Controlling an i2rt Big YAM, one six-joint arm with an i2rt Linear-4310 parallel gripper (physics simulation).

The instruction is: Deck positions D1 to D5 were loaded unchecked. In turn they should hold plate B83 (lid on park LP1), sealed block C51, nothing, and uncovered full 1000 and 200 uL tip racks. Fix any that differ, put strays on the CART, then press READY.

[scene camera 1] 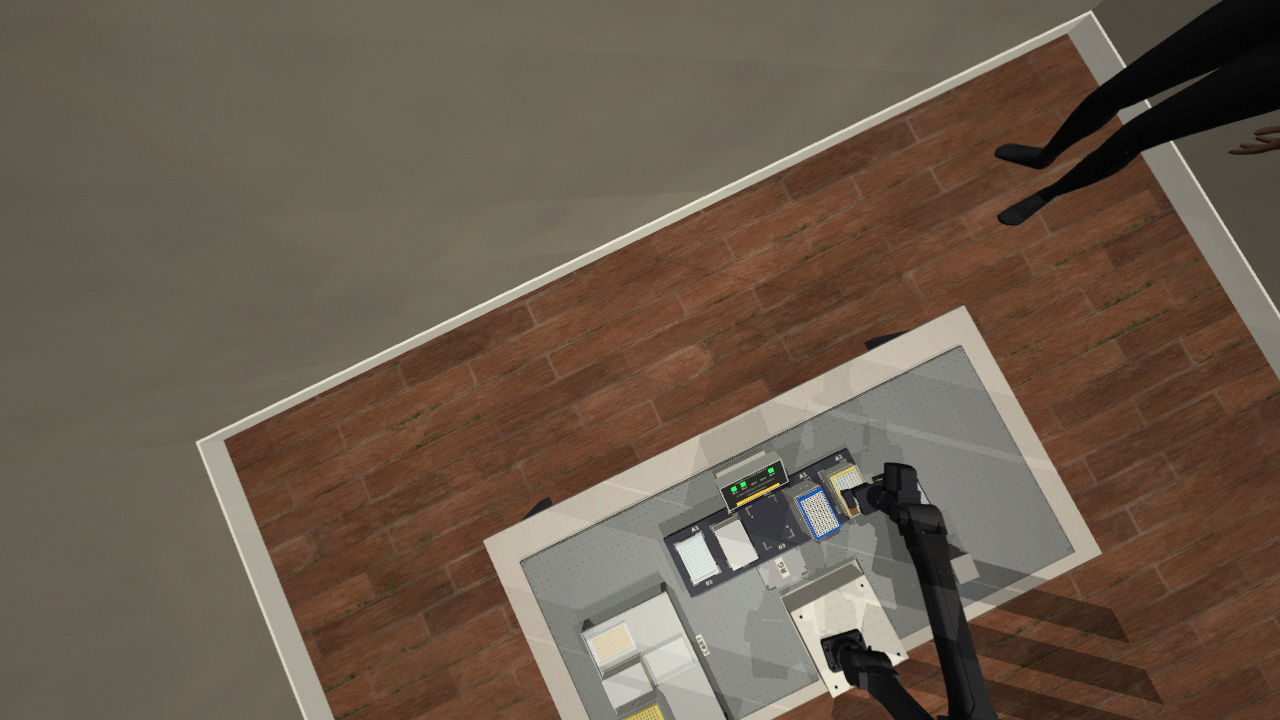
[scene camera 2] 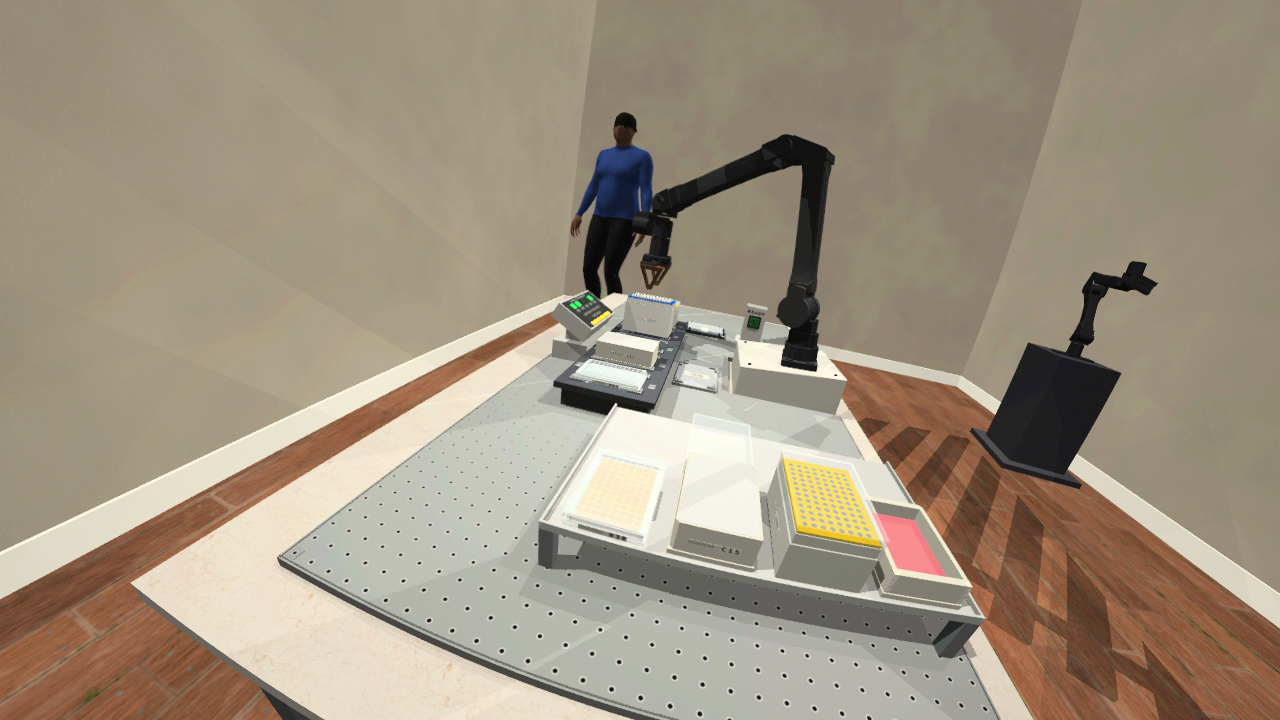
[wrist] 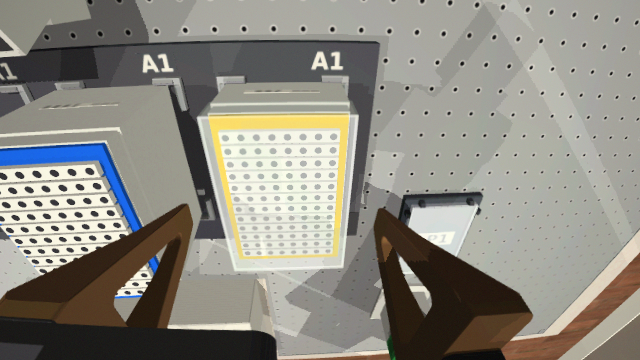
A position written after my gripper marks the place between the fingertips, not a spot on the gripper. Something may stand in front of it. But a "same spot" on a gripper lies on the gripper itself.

my gripper: scene camera 1; scene camera 2 652, 287; wrist
clear well plate: scene camera 1 694, 552; scene camera 2 598, 372; not seen in the wrist view (out of frame)
same spot on my gripper: [wrist: 73, 304] = [scene camera 1: 847, 489]
same spot on RG pad: [scene camera 1: 792, 558] = [scene camera 2: 693, 368]
